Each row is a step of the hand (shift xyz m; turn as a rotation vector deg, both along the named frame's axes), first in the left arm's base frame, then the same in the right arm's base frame.
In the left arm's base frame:
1: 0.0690 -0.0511 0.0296 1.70 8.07 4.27
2: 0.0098 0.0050 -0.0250 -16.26 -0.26 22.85
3: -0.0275 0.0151 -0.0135 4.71 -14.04 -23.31
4: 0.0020 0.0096 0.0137 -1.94 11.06 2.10
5: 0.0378 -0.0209 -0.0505 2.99 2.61 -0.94
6: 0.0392 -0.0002 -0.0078 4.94 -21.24 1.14
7: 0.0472 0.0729 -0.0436 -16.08 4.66 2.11
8: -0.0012 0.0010 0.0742 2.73 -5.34 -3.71
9: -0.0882 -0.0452 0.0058 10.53 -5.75 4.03
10: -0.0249 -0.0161 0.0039 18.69 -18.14 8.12
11: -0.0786 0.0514 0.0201 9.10 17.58 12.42
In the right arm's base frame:
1: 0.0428 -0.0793 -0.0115 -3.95 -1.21 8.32
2: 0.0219 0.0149 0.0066 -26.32 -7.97 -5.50
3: -0.0144 0.0309 -0.0002 22.69 9.62 -12.45
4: -0.0104 -0.0078 0.0107 -5.89 3.53 9.13
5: 0.0656 0.0088 -0.0061 1.95 -0.03 3.58
6: 0.0324 -0.0163 0.0168 8.73 -11.31 -16.52
7: 0.0408 0.0323 0.0821 -13.88 9.14 -2.93
8: -0.0502 -0.0542 0.0071 5.87 -0.70 -3.84
9: -0.0521 0.0288 -0.0794 6.27 -10.99 0.02
10: -0.0153 0.0053 -0.0252 12.76 -23.10 -6.92
11: -0.0825 0.0478 0.0120 -6.92 -7.99 20.84

